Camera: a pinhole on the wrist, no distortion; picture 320 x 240 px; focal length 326.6 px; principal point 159.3 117.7 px. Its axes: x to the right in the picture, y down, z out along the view. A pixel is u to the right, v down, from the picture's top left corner.
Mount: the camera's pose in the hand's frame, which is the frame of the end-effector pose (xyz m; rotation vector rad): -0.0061 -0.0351 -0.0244 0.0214 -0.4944 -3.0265
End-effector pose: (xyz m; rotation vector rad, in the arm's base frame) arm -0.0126 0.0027 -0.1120 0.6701 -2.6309 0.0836
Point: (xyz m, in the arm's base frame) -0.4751 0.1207 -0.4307
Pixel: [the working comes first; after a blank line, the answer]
In the camera's frame: -0.2155 -0.1590 0.5525

31.9 23.7
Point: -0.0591 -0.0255 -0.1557
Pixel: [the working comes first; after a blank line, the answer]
In the camera's frame: -0.0398 0.0018 0.0906

15.9 124.1
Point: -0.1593 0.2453 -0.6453
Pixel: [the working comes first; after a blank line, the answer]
In the camera's frame: 0.1821 -0.1248 0.5984

258.7 49.6
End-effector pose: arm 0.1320 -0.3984 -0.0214 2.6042 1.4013 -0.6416
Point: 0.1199 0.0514 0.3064
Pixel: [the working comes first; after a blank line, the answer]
In the camera's frame: -0.1887 0.1342 -0.4681

behind the camera
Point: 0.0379 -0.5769 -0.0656
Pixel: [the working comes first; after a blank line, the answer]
In the camera's frame: 0.1528 -0.0247 0.1628

outside the picture
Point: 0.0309 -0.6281 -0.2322
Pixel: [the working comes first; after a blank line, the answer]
In the camera's frame: 0.1229 -0.0065 0.3337

279.6 111.3
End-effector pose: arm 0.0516 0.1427 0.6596 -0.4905 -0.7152 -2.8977
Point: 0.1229 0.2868 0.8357
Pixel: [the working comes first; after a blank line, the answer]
In the camera's frame: 0.0064 0.0844 0.2455

167.8 229.9
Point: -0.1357 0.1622 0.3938
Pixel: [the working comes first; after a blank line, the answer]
In the camera's frame: -0.0812 0.0548 -0.2733

behind the camera
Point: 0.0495 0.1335 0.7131
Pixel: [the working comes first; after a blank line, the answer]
In the camera's frame: -0.0315 -0.0400 0.0811

outside the picture
